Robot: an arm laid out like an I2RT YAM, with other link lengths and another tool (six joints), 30 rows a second.
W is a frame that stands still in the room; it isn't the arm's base.
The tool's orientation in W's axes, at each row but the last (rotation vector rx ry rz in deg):
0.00 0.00 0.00
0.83 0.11 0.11
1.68 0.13 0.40
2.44 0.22 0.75
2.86 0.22 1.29
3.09 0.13 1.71
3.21 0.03 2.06
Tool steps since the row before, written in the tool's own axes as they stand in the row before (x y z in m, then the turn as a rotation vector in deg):
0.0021 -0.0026 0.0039 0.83 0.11 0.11
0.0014 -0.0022 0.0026 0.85 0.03 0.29
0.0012 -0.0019 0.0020 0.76 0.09 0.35
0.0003 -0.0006 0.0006 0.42 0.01 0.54
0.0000 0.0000 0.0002 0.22 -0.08 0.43
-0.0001 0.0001 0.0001 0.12 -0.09 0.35
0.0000 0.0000 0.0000 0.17 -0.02 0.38
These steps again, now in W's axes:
0.0021 -0.0026 0.0039 0.83 0.11 0.11
0.0014 -0.0022 0.0026 0.85 0.03 0.29
0.0012 -0.0019 0.0019 0.76 0.09 0.35
0.0003 -0.0006 0.0006 0.42 -0.01 0.54
0.0000 0.0000 0.0002 0.22 -0.10 0.42
-0.0001 0.0001 0.0001 0.12 -0.11 0.34
0.0000 0.0000 0.0000 0.17 -0.04 0.38

